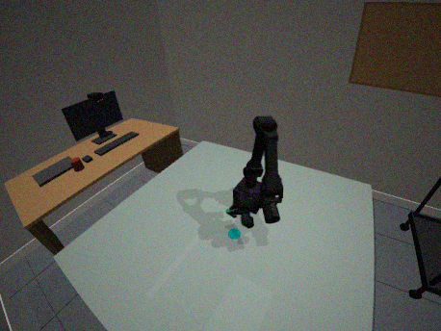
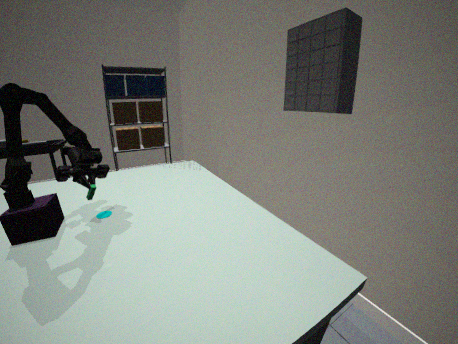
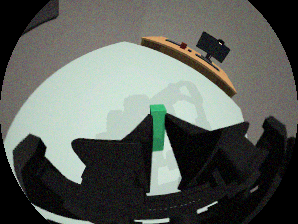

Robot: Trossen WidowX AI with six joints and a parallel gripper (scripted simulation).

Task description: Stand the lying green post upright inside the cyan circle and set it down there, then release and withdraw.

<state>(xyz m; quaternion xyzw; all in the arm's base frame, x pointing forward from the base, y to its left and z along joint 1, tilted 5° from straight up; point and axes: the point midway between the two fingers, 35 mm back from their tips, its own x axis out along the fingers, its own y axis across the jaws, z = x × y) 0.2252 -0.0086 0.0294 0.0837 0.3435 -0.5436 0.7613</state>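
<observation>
My gripper tip is now 13 cm above the cyan circle, 3 cm to the right of it and 2 cm short of it. Also, from my gripper tip: green post (2 cm below, 1 cm to the left, 1 cm behind).
</observation>
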